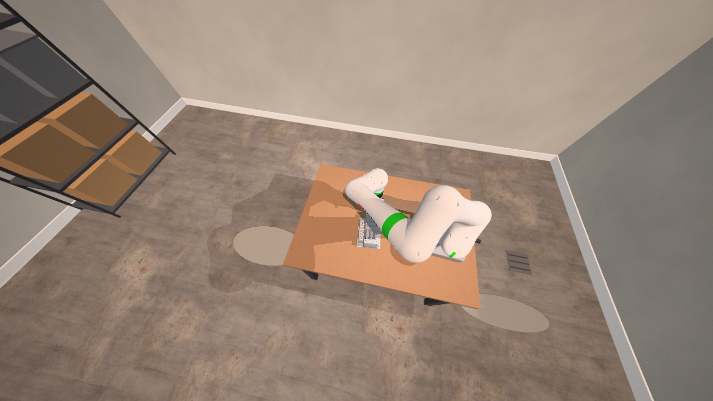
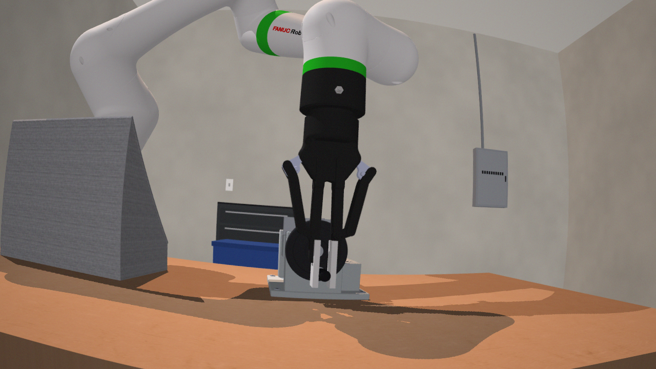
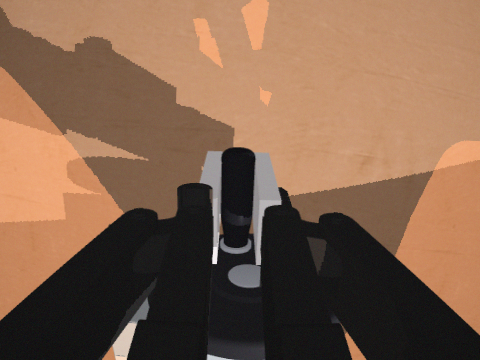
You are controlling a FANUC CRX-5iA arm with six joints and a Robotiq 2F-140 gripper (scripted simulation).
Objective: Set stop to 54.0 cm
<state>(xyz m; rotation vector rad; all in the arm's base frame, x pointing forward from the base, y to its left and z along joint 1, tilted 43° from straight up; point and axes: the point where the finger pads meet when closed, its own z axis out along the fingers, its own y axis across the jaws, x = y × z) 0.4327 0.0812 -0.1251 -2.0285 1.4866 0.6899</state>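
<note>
My hand is 2 cm to the right of the black handwheel, 1 cm past it and 1 cm above it. From my hand the other things lie so: sliding stop block 13 cm to the left, 3 cm behind, 3 cm above; black crank knob 2 cm below.
</note>
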